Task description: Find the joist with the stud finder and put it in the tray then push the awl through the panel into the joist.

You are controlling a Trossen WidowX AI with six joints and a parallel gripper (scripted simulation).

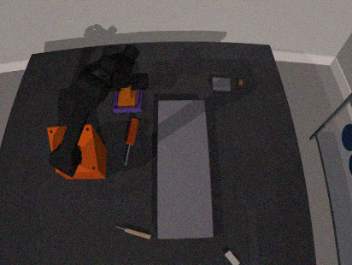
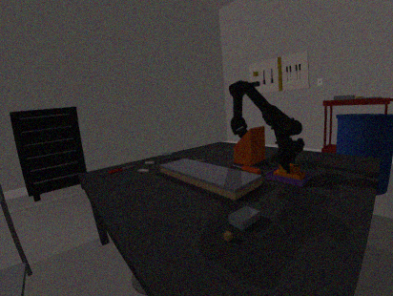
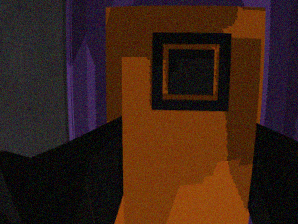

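Now: gripper tip 20 mm above the purple tray and 10 mm to the left of it. The rest, counted from my gripper tip: square light (30 mm above, 20 mm to the left); then grey block (400 mm ahead, 40 mm to the left, 20 mm below); then stud finder (20 mm above, 10 mm to the left).
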